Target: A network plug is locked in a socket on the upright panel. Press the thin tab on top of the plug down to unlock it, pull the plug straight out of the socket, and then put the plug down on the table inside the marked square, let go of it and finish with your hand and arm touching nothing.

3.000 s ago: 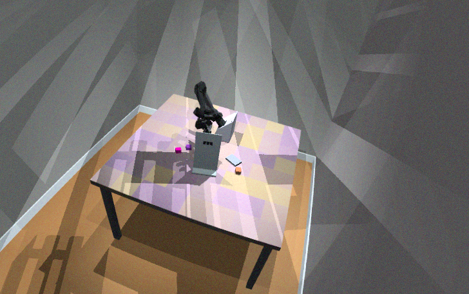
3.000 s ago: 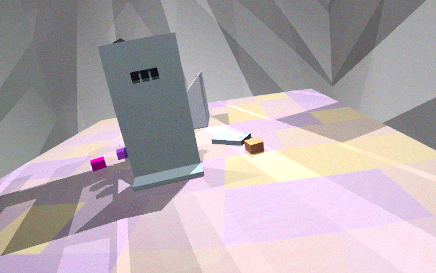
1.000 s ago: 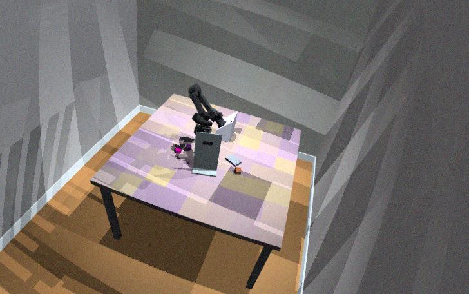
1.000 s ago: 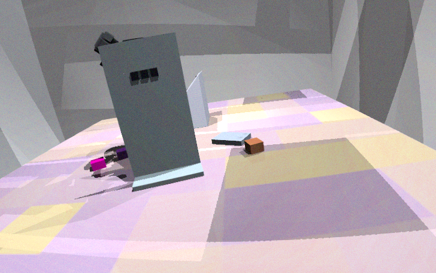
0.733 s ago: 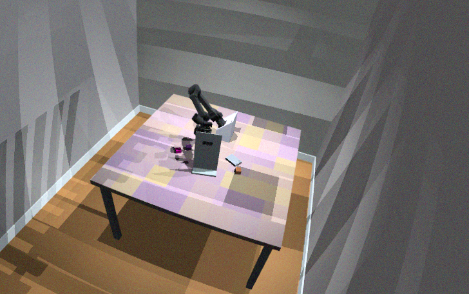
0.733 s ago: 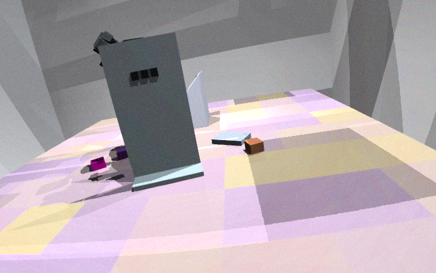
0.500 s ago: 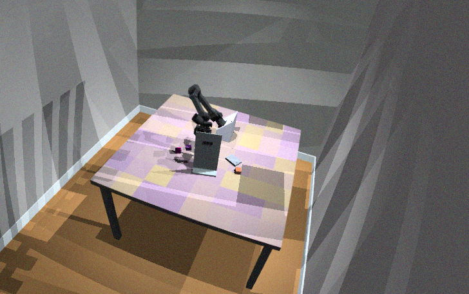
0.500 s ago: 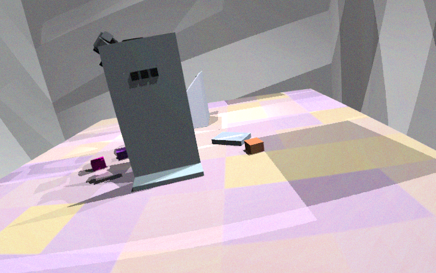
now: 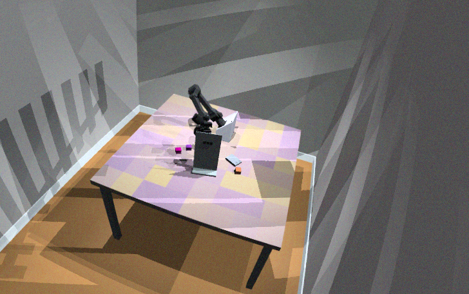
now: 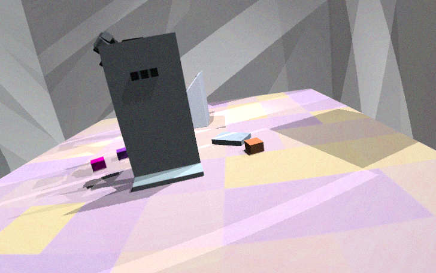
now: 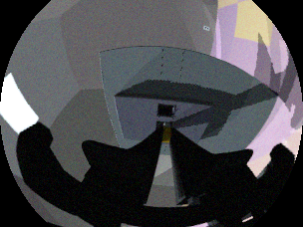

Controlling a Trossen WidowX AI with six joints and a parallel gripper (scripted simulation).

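My gripper tip is now 25 cm above the green mark, 18 cm past it and 5 cm to the left of it. From my gripper tip the other things lie so: orange cube (24 cm below, 23 cm to the left, 7 cm behind); then network plug (right at my gripper tip); then grey upright panel (10 cm below, 2 cm ahead, 1 cm to the left).
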